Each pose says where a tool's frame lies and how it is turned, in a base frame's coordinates. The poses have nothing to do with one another.
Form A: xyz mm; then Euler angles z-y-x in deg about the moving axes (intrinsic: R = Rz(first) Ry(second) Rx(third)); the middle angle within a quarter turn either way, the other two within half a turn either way.
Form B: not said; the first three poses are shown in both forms.
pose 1, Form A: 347, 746, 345, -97.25, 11.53, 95.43
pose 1, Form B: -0.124, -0.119, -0.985, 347; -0.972, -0.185, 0.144, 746; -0.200, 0.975, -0.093, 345; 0, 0, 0, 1
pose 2, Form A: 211, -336, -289, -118.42, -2.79, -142.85
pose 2, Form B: -0.475, -0.715, 0.513, 211; -0.878, 0.353, -0.322, -336; 0.049, -0.603, -0.796, -289; 0, 0, 0, 1
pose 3, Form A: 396, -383, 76, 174.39, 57.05, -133.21
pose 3, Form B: -0.541, 0.676, 0.501, 396; 0.053, 0.622, -0.782, -383; -0.839, -0.396, -0.372, 76; 0, 0, 0, 1
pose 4, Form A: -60, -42, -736, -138.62, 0.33, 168.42
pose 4, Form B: -0.750, -0.648, -0.128, -60; -0.661, 0.734, 0.154, -42; -0.006, 0.201, -0.980, -736; 0, 0, 0, 1
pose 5, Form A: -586, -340, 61, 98.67, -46.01, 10.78
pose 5, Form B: -0.105, -0.951, 0.291, -586; 0.687, -0.281, -0.670, -340; 0.719, 0.130, 0.682, 61; 0, 0, 0, 1
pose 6, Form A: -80, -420, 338, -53.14, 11.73, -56.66
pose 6, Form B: 0.587, 0.338, 0.735, -80; -0.783, 0.466, 0.412, -420; -0.203, -0.818, 0.538, 338; 0, 0, 0, 1
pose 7, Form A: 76, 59, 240, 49.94, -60.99, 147.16
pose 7, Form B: 0.312, 0.338, 0.888, 76; 0.371, -0.904, 0.213, 59; 0.875, 0.263, -0.407, 240; 0, 0, 0, 1
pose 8, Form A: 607, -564, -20, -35.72, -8.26, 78.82
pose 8, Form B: 0.803, -0.001, -0.595, 607; -0.578, 0.240, -0.780, -564; 0.144, 0.971, 0.192, -20; 0, 0, 0, 1
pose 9, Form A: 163, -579, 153, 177.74, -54.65, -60.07
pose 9, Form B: -0.578, -0.726, 0.372, 163; 0.023, -0.471, -0.882, -579; 0.816, -0.501, 0.289, 153; 0, 0, 0, 1
